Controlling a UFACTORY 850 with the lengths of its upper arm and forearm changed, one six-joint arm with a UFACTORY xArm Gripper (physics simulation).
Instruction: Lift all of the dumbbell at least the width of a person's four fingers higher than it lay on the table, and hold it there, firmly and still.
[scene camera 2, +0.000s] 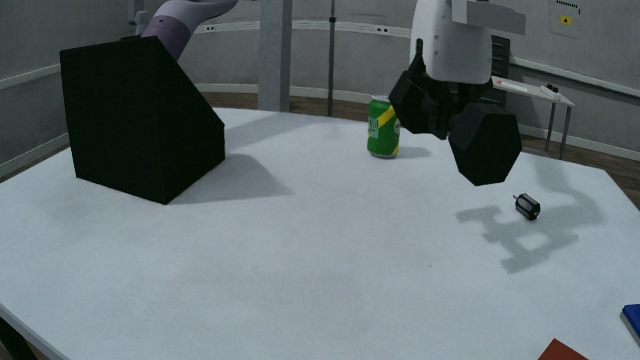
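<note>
A black dumbbell (485, 145) with hexagonal heads hangs in the air at the upper right, well above the table (300, 260). One head is at the back left and the other is nearer the camera, to the right. My gripper (446, 112) points down and is shut on the dumbbell's handle between the two heads. The handle is mostly hidden by the dark fingers. The shadow of the gripper and dumbbell lies on the table below and to the right, apart from the dumbbell.
A green can (383, 132) stands behind the dumbbell's back head. A small dark motor (528, 206) lies at the right. A large black block (120, 120) stands at the left. A blue object (633, 320) and a red-brown object (562, 351) show at the lower right.
</note>
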